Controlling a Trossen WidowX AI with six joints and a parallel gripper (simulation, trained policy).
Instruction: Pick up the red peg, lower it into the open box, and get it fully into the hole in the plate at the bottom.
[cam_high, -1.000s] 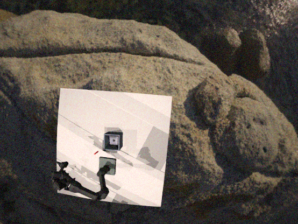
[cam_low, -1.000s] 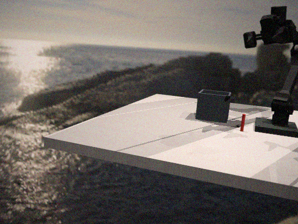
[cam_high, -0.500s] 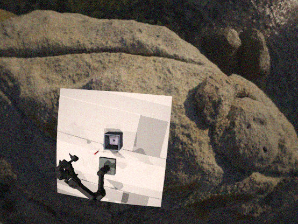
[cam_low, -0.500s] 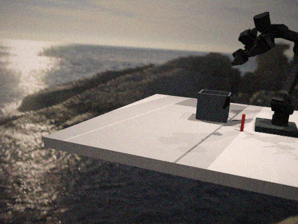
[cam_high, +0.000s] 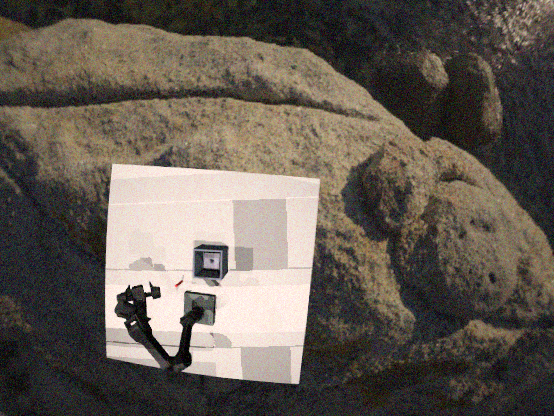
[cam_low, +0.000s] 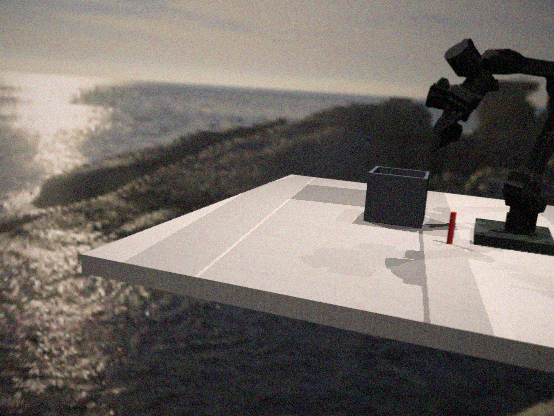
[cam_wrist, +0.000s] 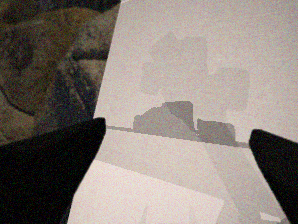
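My gripper tip is 210 mm above the red peg, 100 mm to the left of it and 80 mm past it. The rest, counted from my gripper tip: plate 320 mm to the right, 210 mm below, 40 mm ahead.
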